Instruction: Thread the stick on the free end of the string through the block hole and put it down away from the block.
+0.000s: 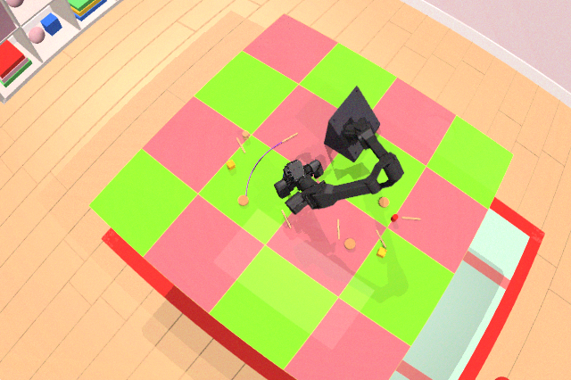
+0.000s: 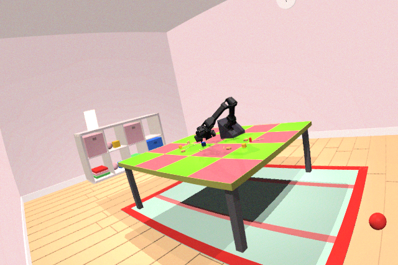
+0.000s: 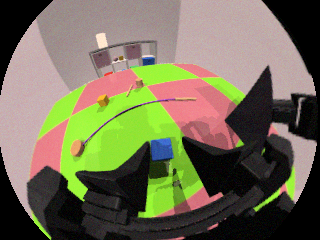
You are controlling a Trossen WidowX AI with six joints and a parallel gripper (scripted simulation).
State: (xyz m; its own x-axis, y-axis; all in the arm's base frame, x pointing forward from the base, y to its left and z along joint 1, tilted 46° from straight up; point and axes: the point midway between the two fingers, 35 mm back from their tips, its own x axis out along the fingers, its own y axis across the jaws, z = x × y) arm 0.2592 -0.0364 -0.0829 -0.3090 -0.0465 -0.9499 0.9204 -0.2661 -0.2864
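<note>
My gripper tip is now 2 cm above the blue block and 1 cm short of it. Also, from my gripper tip: round wooden button: 19 cm ahead, 8 cm to the right, 3 cm below; then red bead: 43 cm to the left, 7 cm behind, 2 cm below; then wooden block: 24 cm to the right, 4 cm behind, 3 cm below.
</note>
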